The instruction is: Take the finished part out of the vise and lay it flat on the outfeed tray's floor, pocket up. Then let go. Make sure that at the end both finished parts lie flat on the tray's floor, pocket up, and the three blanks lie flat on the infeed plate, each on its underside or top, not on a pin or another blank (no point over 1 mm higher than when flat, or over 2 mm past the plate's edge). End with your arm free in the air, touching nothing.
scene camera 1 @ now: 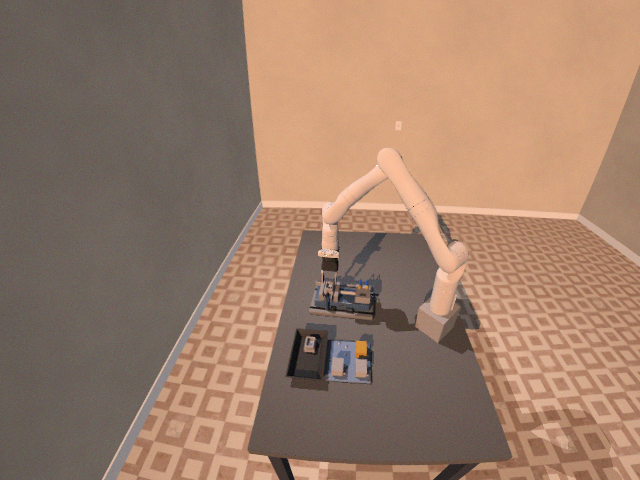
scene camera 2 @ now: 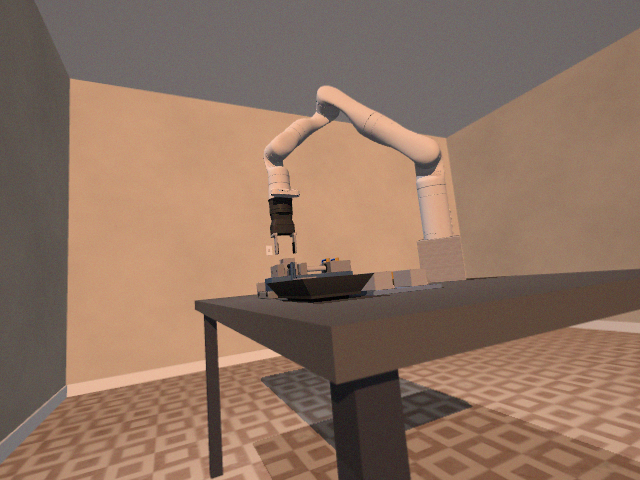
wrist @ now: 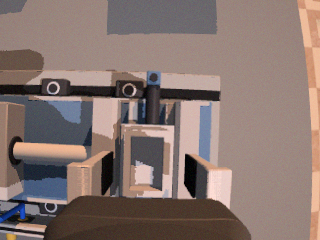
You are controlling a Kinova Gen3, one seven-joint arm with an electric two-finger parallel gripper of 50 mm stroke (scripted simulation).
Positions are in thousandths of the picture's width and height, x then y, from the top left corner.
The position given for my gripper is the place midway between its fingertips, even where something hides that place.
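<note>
My gripper (scene camera 2: 448,528) is visible to me. The wrist view likewise shows the gripper (wrist: 464,702).
</note>
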